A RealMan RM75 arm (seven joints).
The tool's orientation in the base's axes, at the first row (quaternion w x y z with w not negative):
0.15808 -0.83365 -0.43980 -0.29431
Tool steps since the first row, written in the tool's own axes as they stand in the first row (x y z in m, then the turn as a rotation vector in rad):
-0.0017 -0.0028 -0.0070 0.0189 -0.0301 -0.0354
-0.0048 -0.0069 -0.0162 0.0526 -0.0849 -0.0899
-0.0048 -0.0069 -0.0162 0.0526 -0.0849 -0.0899
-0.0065 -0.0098 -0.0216 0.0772 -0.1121 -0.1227
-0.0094 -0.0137 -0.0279 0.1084 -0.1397 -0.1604
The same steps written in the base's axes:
-0.0055 -0.0032 0.0044 -0.0290 0.0106 0.0395
-0.0135 -0.0077 0.0096 -0.0786 0.0345 0.1034
-0.0135 -0.0077 0.0096 -0.0786 0.0345 0.1034
-0.0186 -0.0099 0.0127 -0.1018 0.0485 0.1445
-0.0253 -0.0129 0.0158 -0.1242 0.0643 0.1935

